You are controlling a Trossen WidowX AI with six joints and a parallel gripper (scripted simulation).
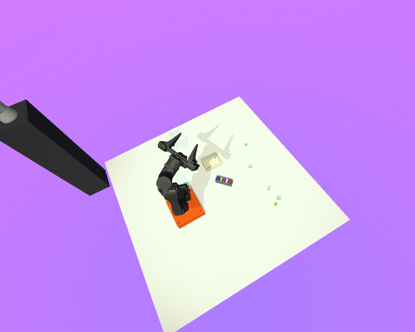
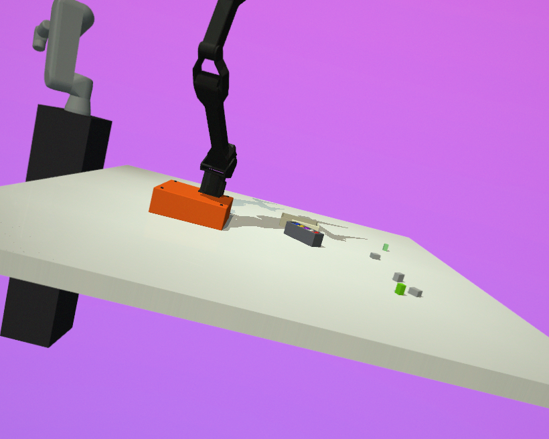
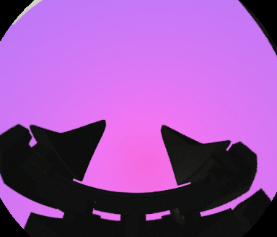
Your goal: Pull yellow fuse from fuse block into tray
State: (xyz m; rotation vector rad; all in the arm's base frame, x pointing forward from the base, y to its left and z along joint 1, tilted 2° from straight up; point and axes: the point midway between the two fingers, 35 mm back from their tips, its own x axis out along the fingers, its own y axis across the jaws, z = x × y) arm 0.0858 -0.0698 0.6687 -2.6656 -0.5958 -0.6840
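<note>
Right now the yellow fuse is 15 cm ahead of my gripper tip, 8 cm to the left of it and 72 cm below it. Also, from my gripper tip: beige tray 16 cm ahead, 25 cm to the left, 75 cm below.
</note>
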